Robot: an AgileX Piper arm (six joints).
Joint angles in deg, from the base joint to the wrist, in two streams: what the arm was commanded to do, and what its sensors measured. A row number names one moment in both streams.
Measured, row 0:
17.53 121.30 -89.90 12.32 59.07 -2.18
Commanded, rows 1 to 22:
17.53 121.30 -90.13 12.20 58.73 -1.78
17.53 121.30 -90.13 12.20 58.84 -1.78
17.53 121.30 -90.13 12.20 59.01 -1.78
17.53 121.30 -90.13 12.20 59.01 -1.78
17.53 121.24 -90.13 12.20 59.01 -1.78
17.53 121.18 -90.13 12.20 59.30 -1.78
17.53 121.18 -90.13 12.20 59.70 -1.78
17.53 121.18 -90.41 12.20 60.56 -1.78
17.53 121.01 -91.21 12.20 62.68 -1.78
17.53 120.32 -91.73 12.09 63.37 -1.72
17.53 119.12 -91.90 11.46 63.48 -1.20
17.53 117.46 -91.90 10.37 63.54 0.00
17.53 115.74 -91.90 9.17 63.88 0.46
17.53 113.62 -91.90 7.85 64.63 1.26
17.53 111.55 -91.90 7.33 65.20 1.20
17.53 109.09 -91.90 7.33 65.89 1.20
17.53 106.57 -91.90 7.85 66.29 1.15
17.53 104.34 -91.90 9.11 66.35 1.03
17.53 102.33 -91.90 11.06 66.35 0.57
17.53 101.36 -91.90 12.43 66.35 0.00
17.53 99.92 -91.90 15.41 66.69 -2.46
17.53 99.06 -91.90 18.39 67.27 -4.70
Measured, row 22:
17.53 100.55 -91.85 14.09 66.23 -1.20
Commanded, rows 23 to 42:
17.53 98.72 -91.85 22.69 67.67 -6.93
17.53 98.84 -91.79 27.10 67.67 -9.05
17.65 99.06 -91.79 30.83 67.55 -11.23
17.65 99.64 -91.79 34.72 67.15 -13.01
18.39 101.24 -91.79 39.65 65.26 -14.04
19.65 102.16 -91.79 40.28 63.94 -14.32
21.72 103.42 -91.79 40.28 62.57 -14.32
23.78 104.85 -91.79 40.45 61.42 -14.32
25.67 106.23 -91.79 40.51 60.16 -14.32
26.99 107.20 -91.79 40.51 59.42 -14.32
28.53 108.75 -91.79 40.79 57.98 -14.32
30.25 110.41 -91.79 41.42 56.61 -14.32
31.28 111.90 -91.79 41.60 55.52 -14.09
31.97 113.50 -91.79 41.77 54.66 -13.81
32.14 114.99 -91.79 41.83 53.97 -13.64
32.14 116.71 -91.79 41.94 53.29 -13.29
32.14 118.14 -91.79 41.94 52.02 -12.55
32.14 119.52 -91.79 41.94 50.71 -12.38
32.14 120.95 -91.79 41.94 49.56 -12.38
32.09 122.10 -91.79 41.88 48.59 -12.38
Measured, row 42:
32.03 120.72 -91.85 41.25 50.19 -12.72
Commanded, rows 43 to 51:
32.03 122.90 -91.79 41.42 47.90 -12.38
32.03 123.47 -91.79 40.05 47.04 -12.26
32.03 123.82 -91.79 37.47 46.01 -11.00
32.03 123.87 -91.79 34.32 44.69 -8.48
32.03 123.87 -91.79 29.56 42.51 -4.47
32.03 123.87 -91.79 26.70 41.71 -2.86
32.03 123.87 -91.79 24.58 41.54 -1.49
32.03 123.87 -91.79 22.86 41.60 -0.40
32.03 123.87 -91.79 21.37 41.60 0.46
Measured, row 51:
32.03 123.82 -91.85 23.72 41.94 -1.15
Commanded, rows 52 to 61:
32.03 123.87 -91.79 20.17 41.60 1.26
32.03 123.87 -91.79 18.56 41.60 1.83
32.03 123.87 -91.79 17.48 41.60 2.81
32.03 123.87 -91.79 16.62 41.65 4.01
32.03 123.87 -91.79 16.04 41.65 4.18
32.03 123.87 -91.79 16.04 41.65 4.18
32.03 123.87 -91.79 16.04 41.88 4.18
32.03 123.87 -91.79 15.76 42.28 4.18
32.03 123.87 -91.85 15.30 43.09 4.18
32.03 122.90 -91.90 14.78 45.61 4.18
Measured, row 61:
32.03 123.82 -91.85 15.36 43.66 3.90
